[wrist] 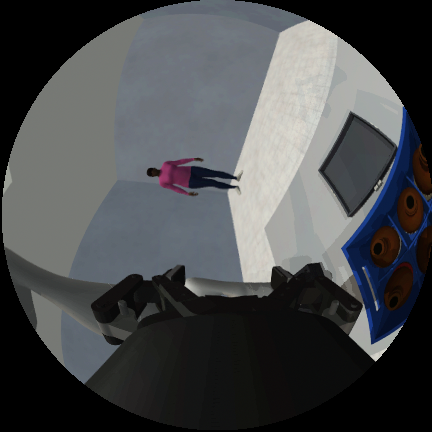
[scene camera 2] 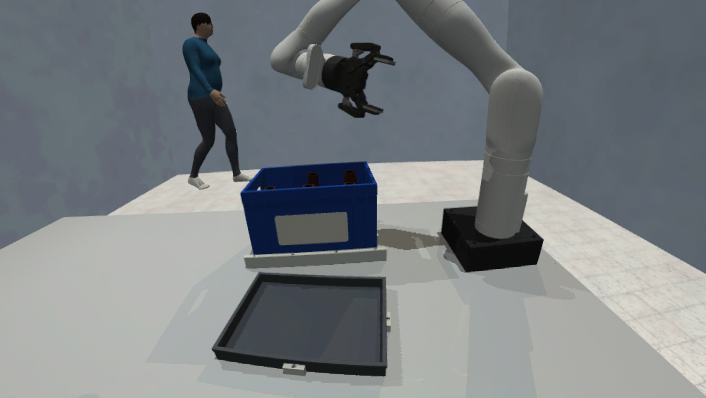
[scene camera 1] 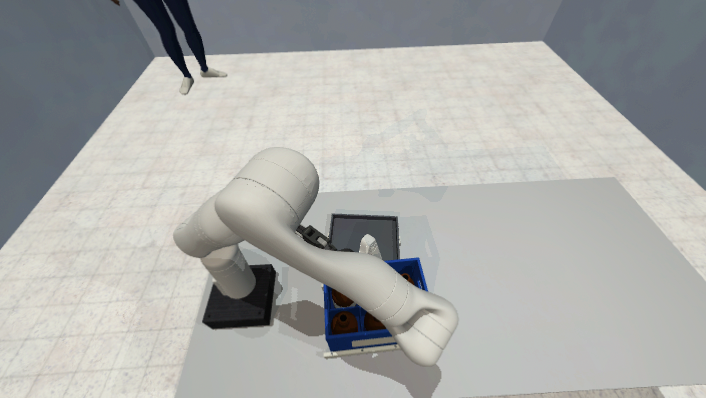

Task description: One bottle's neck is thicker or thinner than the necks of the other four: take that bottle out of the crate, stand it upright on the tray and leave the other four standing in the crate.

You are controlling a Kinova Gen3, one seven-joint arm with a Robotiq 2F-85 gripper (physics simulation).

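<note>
The blue crate stands on the table. Brown bottles stand inside it, among them one bottle and another bottle. In scene camera 1 the arm hides part of the crate; in scene camera 2 the crate wall hides all but the bottle tops. I cannot tell which neck differs. The dark tray lies beside the crate, with no bottle on it. My gripper is open and empty, high above the crate, its fingers pointing sideways toward the base side.
The black robot base stands beside the crate. A pale strip runs along the crate's foot. Small pale blocks sit at the tray's edges. People stand on the floor beyond the table.
</note>
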